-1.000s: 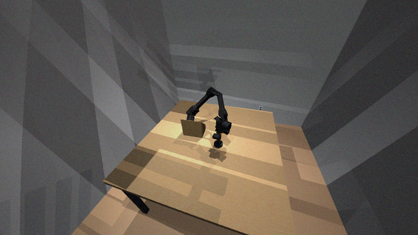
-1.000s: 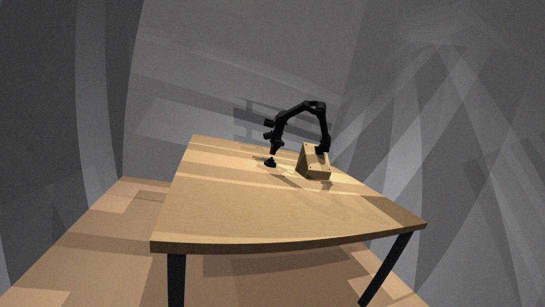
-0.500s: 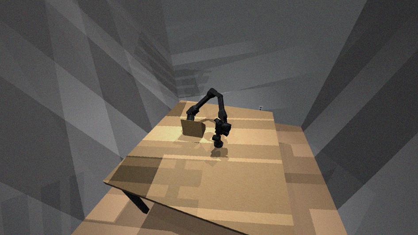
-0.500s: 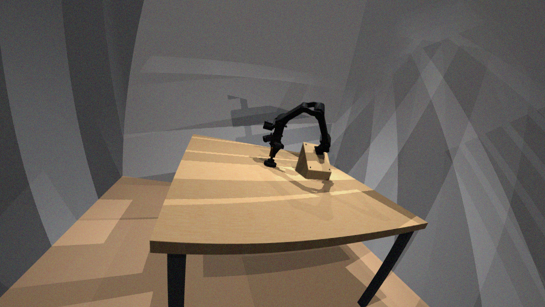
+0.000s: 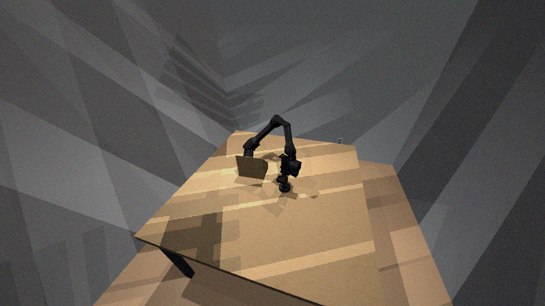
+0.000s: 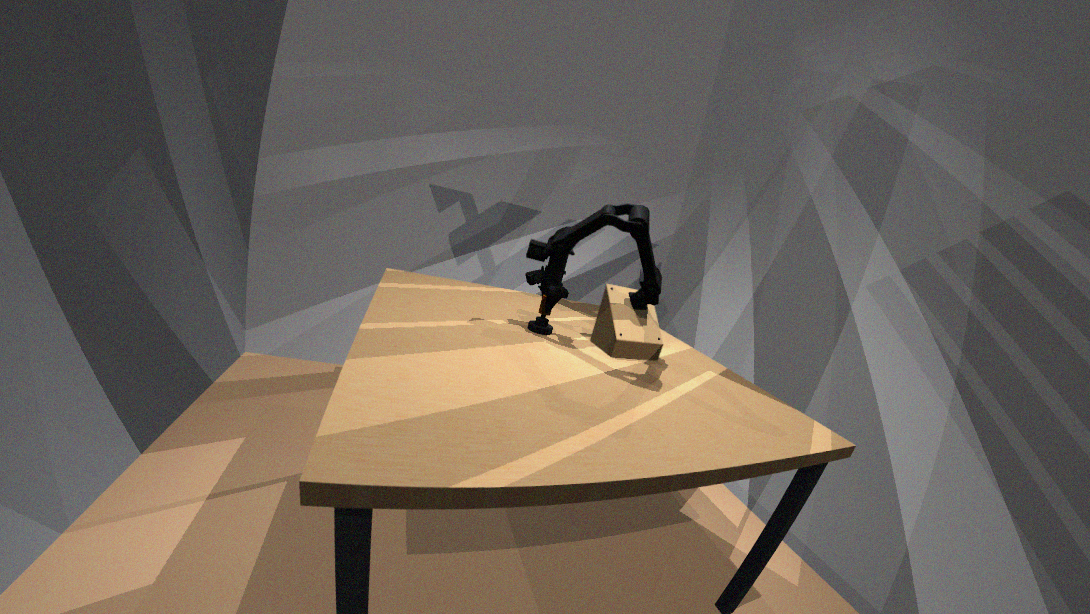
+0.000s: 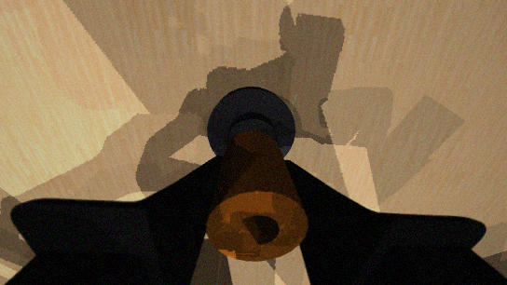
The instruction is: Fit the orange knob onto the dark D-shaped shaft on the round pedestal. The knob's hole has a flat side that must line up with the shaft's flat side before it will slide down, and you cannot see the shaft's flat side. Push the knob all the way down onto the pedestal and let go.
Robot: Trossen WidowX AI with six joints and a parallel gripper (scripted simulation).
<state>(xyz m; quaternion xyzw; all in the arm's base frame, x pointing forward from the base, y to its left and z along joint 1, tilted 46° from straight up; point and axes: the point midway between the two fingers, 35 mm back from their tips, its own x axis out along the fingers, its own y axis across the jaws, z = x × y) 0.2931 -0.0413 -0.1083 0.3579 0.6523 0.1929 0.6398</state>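
Now: the orange knob 2 cm above my gripper tip. Also, from my gripper tip: dark round pedestal: 4 cm below.
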